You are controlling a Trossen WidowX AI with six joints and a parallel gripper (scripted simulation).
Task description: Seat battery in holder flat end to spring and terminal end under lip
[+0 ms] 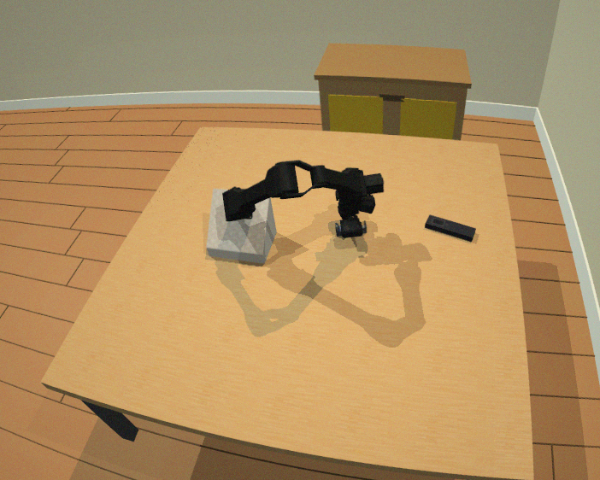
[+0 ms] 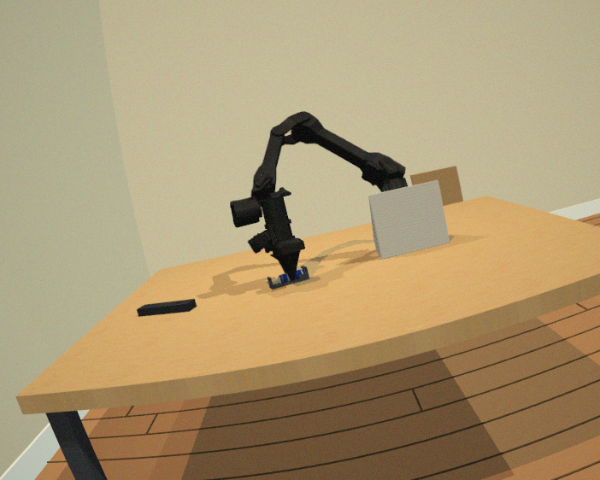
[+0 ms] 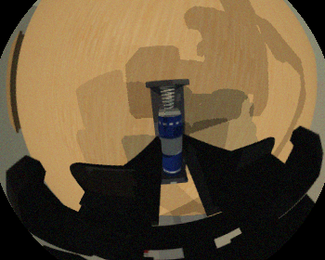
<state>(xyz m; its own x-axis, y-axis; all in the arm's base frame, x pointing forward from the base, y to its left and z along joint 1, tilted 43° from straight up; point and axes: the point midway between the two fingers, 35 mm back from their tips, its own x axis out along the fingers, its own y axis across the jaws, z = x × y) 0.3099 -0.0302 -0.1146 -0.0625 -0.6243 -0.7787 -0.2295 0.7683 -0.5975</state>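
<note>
The battery lies 10 mm above my gripper tip. From my gripper tip the other things lie so: dark remote control (330 mm ahead, 30 mm to the left, 10 mm above).
</note>
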